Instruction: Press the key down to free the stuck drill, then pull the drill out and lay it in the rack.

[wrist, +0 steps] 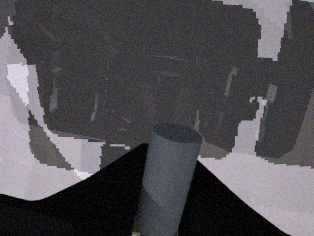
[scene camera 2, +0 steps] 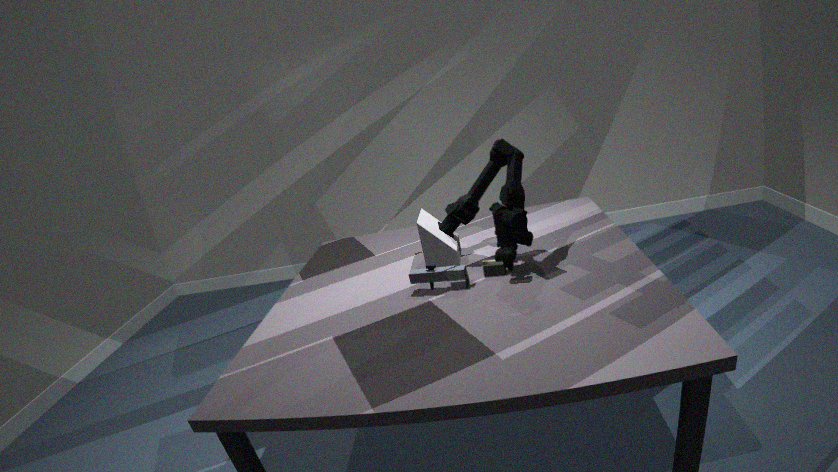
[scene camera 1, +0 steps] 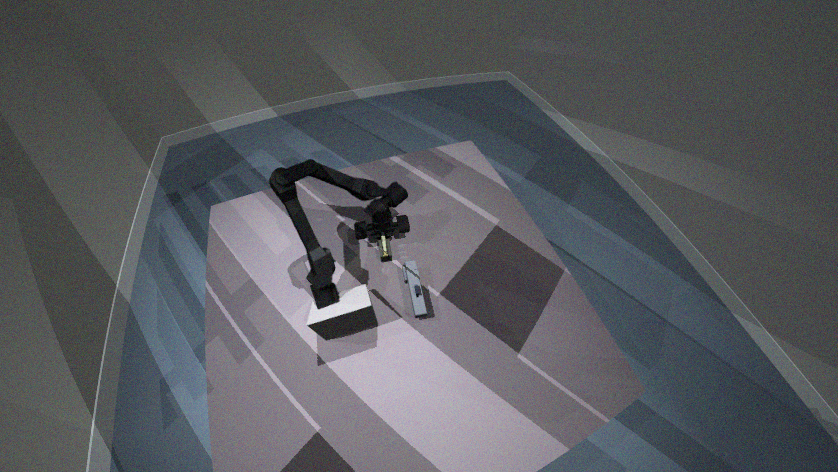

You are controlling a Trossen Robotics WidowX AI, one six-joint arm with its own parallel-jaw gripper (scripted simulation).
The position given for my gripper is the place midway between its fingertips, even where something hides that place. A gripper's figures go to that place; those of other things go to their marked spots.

My gripper (scene camera 1: 383, 239) is 0.99 m from the lens. A grey bar (scene camera 1: 411, 274) is 0.86 m from the lens.
